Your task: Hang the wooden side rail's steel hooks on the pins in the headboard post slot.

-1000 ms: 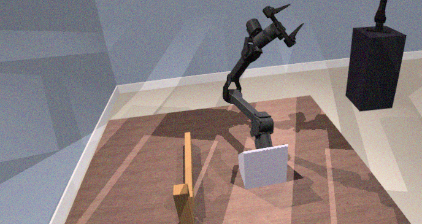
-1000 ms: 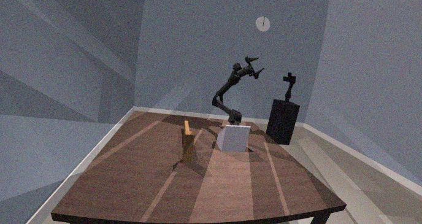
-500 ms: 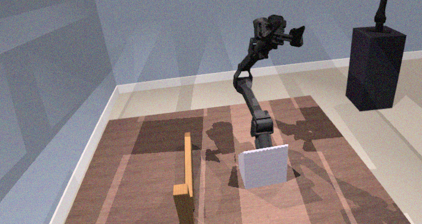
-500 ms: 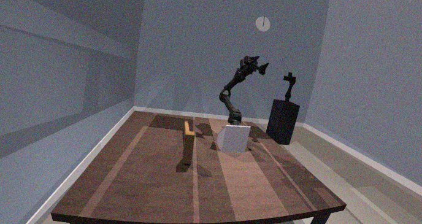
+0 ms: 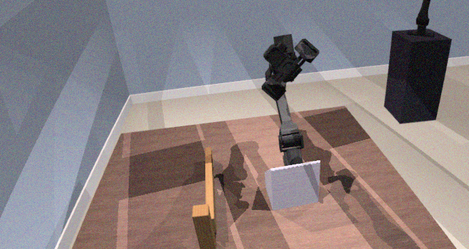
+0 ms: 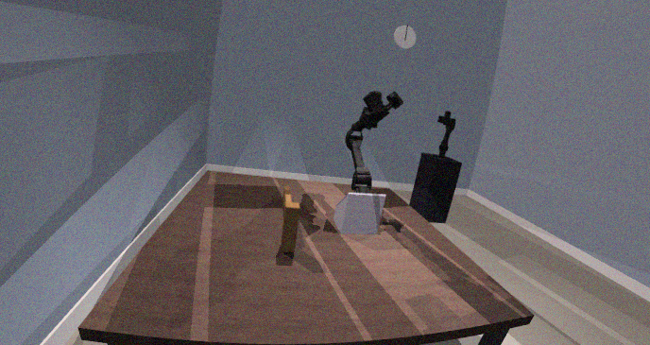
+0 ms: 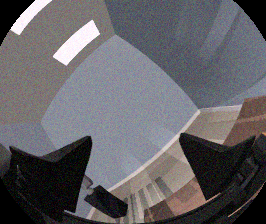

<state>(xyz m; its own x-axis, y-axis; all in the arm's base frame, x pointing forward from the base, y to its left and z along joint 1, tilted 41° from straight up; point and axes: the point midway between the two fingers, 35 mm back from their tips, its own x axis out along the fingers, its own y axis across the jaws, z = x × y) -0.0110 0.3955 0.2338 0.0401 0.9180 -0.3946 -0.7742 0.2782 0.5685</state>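
The wooden headboard post lies 490 mm below my gripper tip, 300 mm ahead of it and 60 mm to the left of it.
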